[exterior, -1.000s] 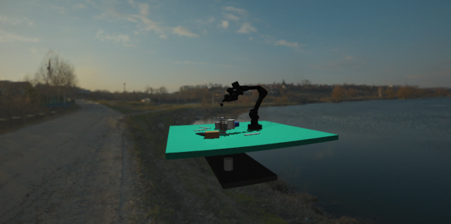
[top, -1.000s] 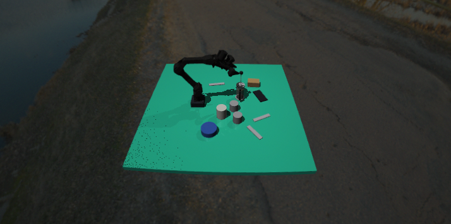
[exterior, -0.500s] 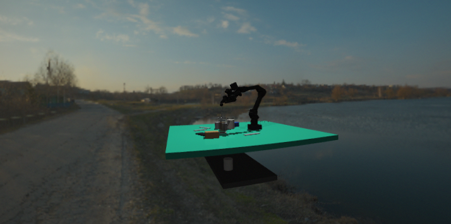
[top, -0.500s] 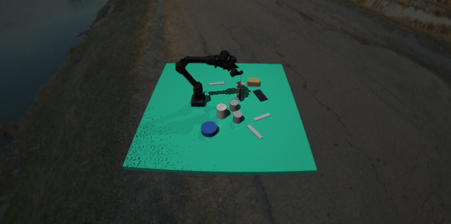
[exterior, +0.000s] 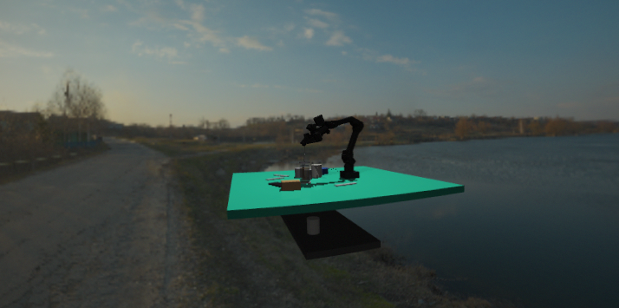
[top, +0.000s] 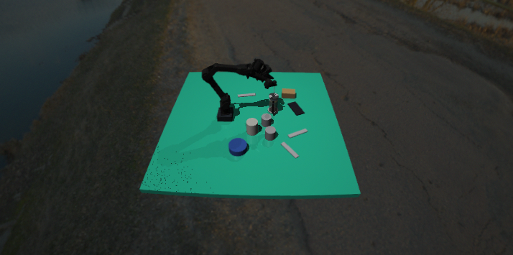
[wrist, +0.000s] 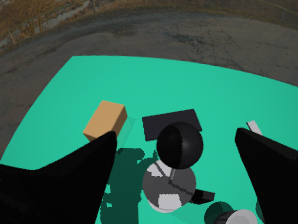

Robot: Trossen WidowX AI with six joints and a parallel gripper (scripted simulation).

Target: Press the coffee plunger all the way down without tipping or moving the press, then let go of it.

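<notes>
The coffee press lies 1 cm behind my gripper tip, 2 cm to the right of it and 14 cm below it. From my gripper tip the other things lie so: tan block 16 cm ahead, 16 cm to the left, 24 cm below; then flat black slab 18 cm ahead, 1 cm to the right, 26 cm below; then blue disc 31 cm behind, 35 cm to the right, 24 cm below.
</notes>
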